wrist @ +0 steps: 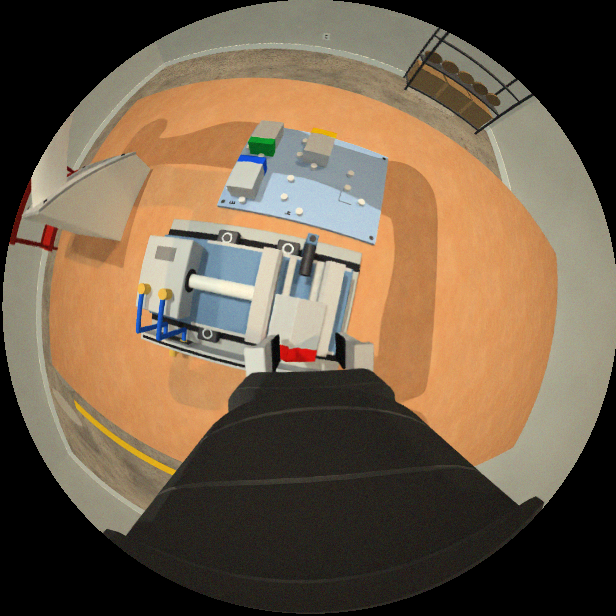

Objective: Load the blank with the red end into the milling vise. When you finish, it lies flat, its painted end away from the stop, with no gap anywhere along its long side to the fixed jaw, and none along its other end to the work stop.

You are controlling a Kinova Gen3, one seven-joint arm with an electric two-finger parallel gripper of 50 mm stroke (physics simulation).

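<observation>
The grey blank (298, 330) with its red end (297, 353) shows in the wrist view between my fingers, over the near end of the milling vise (252, 293). Its red end points toward me and its grey end toward the dark work stop pin (308, 258), with a clear gap to the pin. It looks tilted, two faces showing. My gripper (309, 355) is open. The left finger is at the red end's side and the right finger stands apart from the blank. The fixed jaw (332, 287) is just right of the blank, the moving jaw (264, 293) to its left.
A blue fixture plate (307, 181) beyond the vise holds grey blocks with green (261, 143), blue (252, 160) and yellow (322, 133) ends and several white pegs. A grey ramp-like stand (91, 195) is at the left. A wire rack (465, 86) is at the far right.
</observation>
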